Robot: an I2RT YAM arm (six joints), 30 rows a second.
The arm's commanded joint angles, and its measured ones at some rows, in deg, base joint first. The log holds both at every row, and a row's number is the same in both.
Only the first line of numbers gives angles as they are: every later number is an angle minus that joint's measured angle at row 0.
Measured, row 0:
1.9 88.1 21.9 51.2 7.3 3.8
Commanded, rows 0 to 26:
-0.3 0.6 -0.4 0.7 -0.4 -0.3
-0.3 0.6 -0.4 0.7 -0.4 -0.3
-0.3 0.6 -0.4 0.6 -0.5 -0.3
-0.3 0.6 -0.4 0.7 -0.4 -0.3
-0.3 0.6 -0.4 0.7 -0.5 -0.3
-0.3 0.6 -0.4 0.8 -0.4 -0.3
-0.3 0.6 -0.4 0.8 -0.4 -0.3
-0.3 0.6 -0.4 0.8 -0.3 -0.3
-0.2 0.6 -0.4 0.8 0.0 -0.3
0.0 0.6 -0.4 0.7 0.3 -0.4
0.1 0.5 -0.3 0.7 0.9 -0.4
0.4 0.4 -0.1 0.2 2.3 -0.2
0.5 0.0 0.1 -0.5 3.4 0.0
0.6 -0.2 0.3 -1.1 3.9 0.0
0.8 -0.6 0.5 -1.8 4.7 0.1
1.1 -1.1 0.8 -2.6 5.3 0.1
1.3 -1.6 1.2 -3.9 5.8 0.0
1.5 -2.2 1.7 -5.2 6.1 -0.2
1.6 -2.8 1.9 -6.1 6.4 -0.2
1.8 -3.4 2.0 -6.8 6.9 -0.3
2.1 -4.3 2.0 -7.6 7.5 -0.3
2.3 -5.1 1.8 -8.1 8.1 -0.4
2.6 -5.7 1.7 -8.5 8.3 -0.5
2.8 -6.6 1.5 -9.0 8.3 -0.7
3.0 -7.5 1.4 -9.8 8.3 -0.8
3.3 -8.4 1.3 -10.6 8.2 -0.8
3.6 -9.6 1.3 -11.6 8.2 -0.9
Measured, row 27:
2.8 -7.0 0.4 -7.6 6.5 0.0
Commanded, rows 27 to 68:
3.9 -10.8 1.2 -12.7 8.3 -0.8
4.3 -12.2 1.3 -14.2 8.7 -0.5
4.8 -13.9 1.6 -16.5 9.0 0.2
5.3 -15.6 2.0 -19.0 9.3 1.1
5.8 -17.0 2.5 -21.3 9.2 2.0
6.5 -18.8 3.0 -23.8 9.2 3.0
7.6 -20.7 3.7 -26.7 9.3 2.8
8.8 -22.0 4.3 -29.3 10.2 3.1
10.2 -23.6 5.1 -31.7 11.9 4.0
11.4 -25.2 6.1 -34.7 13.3 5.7
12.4 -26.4 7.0 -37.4 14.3 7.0
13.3 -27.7 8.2 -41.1 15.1 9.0
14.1 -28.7 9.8 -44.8 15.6 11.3
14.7 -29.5 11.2 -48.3 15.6 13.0
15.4 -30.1 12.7 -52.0 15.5 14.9
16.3 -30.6 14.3 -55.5 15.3 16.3
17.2 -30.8 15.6 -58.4 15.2 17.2
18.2 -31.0 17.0 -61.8 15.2 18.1
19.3 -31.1 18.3 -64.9 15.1 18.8
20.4 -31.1 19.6 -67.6 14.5 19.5
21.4 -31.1 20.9 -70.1 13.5 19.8
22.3 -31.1 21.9 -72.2 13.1 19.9
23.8 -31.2 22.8 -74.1 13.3 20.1
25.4 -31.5 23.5 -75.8 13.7 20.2
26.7 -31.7 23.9 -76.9 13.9 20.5
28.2 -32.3 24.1 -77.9 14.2 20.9
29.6 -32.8 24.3 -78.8 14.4 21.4
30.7 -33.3 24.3 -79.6 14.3 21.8
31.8 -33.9 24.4 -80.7 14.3 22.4
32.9 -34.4 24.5 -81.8 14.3 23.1
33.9 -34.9 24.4 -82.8 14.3 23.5
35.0 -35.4 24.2 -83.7 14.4 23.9
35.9 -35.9 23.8 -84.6 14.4 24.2
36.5 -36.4 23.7 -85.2 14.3 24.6
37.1 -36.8 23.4 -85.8 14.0 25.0
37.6 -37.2 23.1 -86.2 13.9 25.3
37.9 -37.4 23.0 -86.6 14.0 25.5
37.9 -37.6 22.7 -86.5 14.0 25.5
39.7 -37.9 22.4 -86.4 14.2 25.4
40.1 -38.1 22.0 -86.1 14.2 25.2
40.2 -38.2 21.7 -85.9 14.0 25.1
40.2 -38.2 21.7 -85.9 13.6 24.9
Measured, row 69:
39.6 -37.6 22.6 -83.4 13.5 23.8
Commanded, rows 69 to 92:
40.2 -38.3 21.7 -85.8 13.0 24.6
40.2 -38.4 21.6 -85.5 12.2 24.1
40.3 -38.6 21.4 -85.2 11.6 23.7
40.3 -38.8 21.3 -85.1 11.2 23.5
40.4 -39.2 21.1 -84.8 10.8 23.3
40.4 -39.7 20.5 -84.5 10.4 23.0
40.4 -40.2 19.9 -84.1 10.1 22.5
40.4 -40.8 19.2 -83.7 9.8 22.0
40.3 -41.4 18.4 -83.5 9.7 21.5
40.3 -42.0 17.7 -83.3 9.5 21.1
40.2 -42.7 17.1 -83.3 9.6 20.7
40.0 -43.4 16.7 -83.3 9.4 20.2
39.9 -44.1 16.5 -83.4 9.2 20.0
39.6 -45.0 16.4 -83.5 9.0 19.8
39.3 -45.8 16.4 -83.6 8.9 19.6
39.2 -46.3 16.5 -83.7 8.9 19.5
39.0 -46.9 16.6 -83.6 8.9 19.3
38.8 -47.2 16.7 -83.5 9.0 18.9
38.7 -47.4 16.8 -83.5 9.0 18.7
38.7 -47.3 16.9 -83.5 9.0 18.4
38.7 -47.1 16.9 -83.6 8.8 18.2
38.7 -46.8 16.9 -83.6 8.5 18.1
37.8 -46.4 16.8 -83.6 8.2 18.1
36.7 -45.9 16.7 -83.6 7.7 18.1
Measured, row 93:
38.5 -46.7 16.8 -83.3 8.9 19.5
